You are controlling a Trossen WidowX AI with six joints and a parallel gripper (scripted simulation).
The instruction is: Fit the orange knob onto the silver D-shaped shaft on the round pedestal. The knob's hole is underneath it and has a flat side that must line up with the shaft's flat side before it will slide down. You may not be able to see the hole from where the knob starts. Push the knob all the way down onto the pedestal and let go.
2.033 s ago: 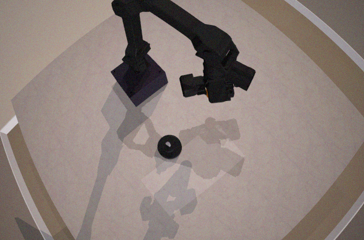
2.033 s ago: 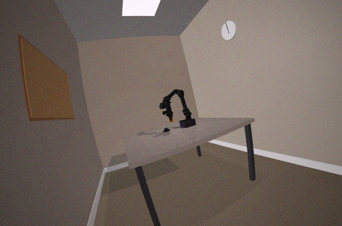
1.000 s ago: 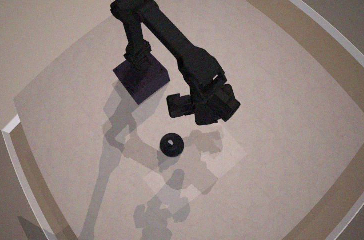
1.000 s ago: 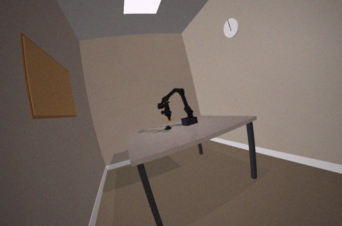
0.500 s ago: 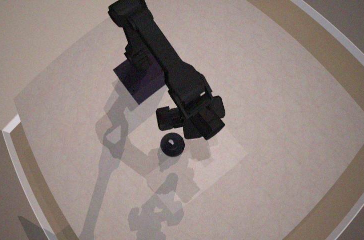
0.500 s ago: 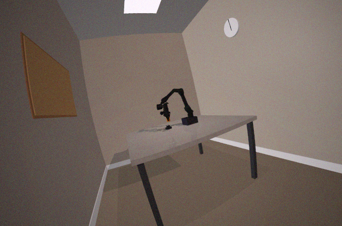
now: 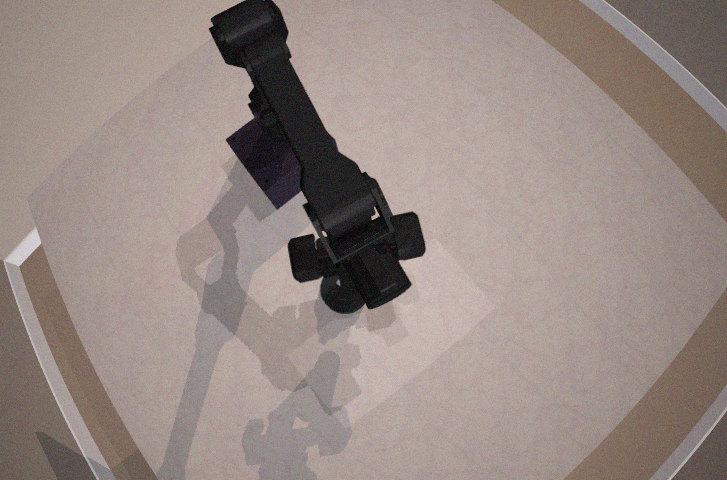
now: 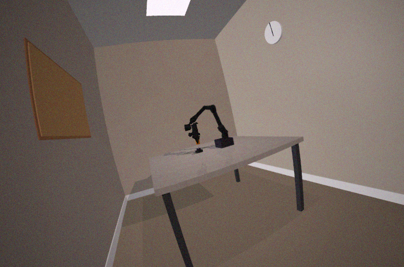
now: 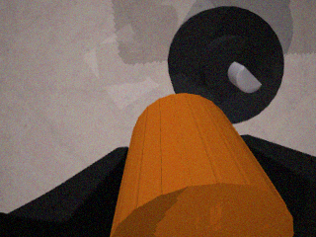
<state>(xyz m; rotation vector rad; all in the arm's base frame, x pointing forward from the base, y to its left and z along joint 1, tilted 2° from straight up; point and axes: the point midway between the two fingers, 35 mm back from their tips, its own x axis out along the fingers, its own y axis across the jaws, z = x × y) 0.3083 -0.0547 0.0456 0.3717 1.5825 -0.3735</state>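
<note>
My gripper tip is now 70 mm above the round pedestal, 40 mm to the left of it and 10 mm past it. Also, from my gripper tip: orange knob: 30 mm above.
</note>
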